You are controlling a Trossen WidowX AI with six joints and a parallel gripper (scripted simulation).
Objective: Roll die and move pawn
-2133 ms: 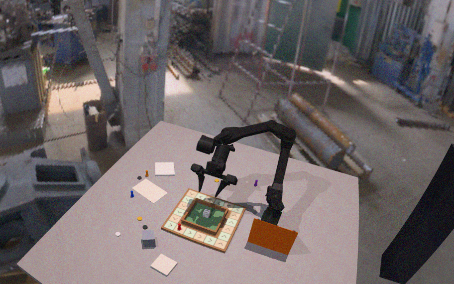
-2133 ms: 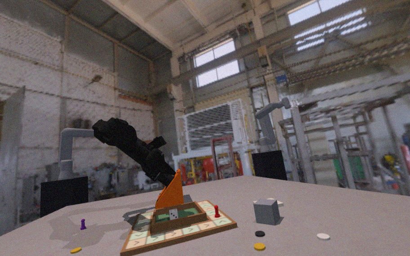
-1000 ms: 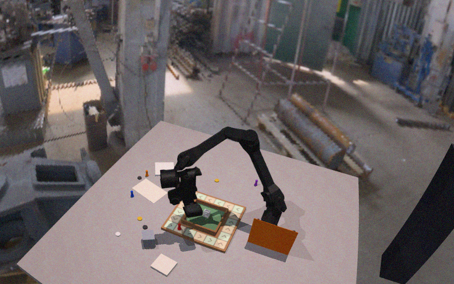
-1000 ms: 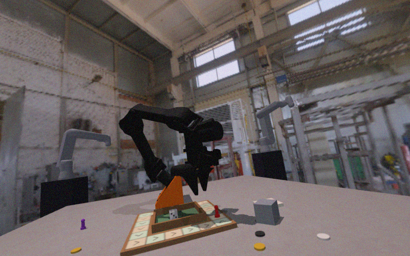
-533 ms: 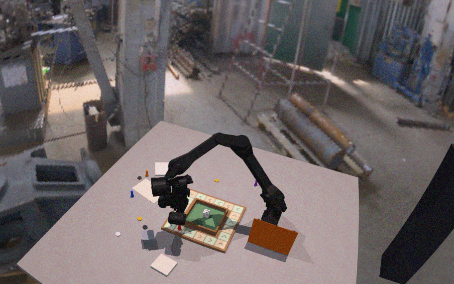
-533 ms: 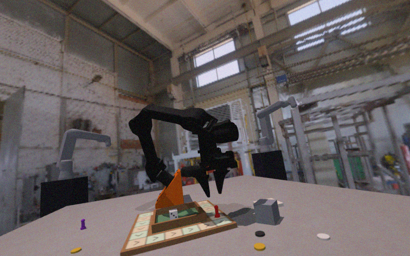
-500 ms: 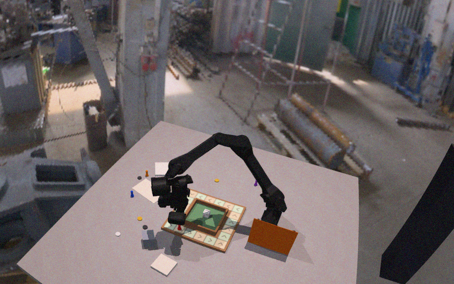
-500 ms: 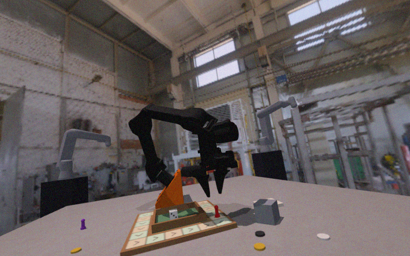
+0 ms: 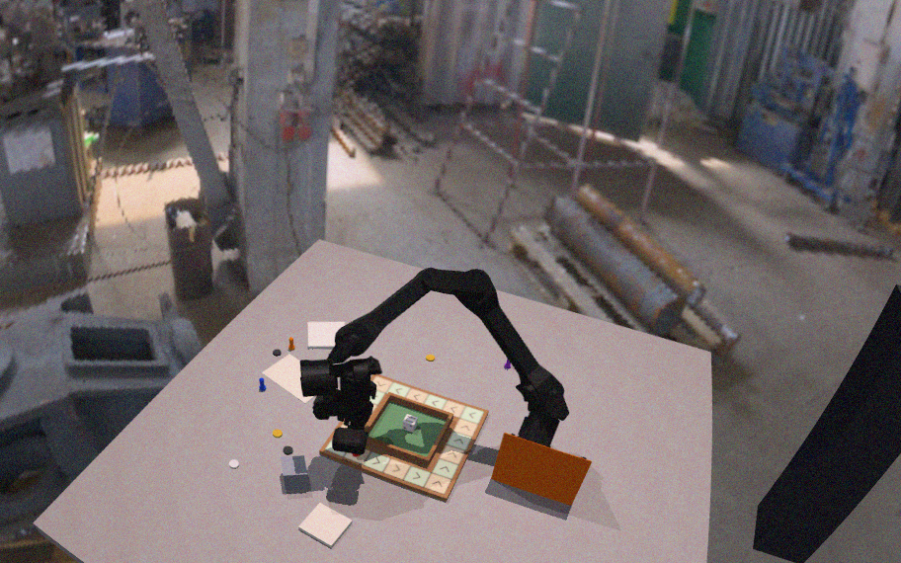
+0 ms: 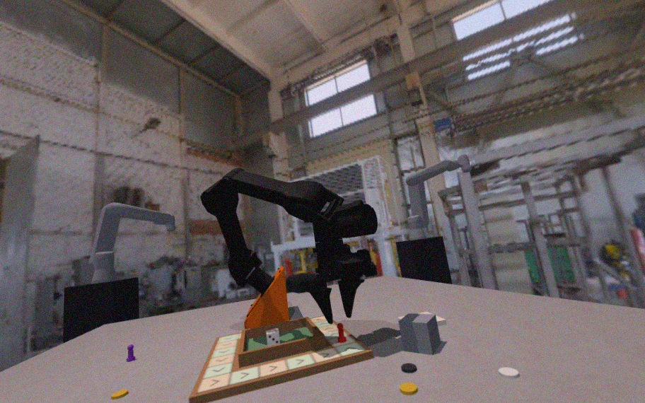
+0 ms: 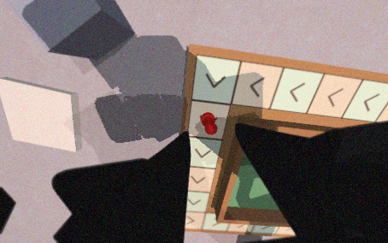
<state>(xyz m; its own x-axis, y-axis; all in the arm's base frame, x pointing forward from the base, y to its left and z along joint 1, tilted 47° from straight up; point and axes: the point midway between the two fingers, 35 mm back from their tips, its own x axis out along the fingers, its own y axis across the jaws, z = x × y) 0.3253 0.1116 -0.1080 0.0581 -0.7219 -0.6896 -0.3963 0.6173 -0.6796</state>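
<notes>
My gripper tip is 20 mm above the red pawn. Also, from my gripper tip: green dice tray: 60 mm behind, 120 mm to the right, 40 mm below; die: 60 mm behind, 140 mm to the right, 20 mm below; white disc: 200 mm ahead, 180 mm to the left, 50 mm below.
</notes>
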